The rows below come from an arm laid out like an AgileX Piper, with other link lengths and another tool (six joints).
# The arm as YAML. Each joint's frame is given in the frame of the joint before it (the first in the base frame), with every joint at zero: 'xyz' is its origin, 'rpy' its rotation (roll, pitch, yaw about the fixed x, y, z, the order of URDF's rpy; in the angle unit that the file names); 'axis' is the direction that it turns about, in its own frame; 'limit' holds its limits. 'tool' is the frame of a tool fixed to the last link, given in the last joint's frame.
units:
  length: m
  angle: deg
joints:
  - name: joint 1
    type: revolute
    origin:
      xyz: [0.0, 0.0, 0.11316]
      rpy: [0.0, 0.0, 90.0]
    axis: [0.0, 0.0, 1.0]
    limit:
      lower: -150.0
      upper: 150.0
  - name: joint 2
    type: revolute
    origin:
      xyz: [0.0, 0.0, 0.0]
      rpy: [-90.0, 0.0, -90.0]
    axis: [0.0, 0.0, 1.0]
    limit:
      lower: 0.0
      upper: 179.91
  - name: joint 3
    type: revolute
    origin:
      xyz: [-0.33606, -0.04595, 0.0]
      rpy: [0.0, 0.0, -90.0]
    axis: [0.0, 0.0, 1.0]
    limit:
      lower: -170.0
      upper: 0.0
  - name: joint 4
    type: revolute
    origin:
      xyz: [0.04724, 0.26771, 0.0]
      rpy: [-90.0, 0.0, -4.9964]
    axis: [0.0, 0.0, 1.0]
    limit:
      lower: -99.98
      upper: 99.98
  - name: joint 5
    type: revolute
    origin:
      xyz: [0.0, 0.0, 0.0]
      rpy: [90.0, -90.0, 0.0]
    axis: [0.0, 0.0, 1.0]
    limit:
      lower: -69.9
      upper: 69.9
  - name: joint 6
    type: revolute
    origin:
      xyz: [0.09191, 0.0, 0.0]
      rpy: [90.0, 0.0, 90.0]
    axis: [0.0, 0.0, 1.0]
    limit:
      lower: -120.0
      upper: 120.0
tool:
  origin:
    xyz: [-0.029, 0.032, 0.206]
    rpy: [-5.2, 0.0, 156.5]
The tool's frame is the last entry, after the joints.
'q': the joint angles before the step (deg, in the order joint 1, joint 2, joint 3, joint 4, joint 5, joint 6). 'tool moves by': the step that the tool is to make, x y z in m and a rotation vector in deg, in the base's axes. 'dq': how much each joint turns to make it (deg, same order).
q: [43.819 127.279 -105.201 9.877 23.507 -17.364]
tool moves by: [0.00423 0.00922 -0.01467 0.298 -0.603 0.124]
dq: [0.425 2.283 -0.679 -0.003 -2.271 -0.108]
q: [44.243 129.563 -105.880 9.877 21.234 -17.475]
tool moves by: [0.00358 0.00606 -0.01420 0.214 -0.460 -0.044]
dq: [0.279 1.871 -0.171 -0.001 -2.208 -0.054]
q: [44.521 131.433 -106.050 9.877 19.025 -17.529]
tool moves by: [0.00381 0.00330 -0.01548 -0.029 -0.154 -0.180]
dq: [0.090 1.795 -0.128 -0.001 -1.781 -0.022]
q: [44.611 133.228 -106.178 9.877 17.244 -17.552]
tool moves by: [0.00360 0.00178 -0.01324 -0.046 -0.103 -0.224]
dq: [0.000 1.506 -0.108 0.000 -1.461 -0.010]
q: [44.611 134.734 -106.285 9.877 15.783 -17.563]
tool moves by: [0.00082 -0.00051 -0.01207 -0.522 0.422 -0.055]
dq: [-0.052 1.020 -0.054 -0.001 -0.301 -0.069]
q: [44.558 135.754 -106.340 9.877 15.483 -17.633]
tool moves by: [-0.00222 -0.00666 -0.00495 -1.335 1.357 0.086]
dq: [-0.385 -0.276 -0.108 -0.097 2.327 -0.106]
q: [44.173 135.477 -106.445 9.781 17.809 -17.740]
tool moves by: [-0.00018 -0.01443 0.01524 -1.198 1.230 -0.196]
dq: [-1.030 -2.330 -0.190 -0.230 4.305 -0.116]
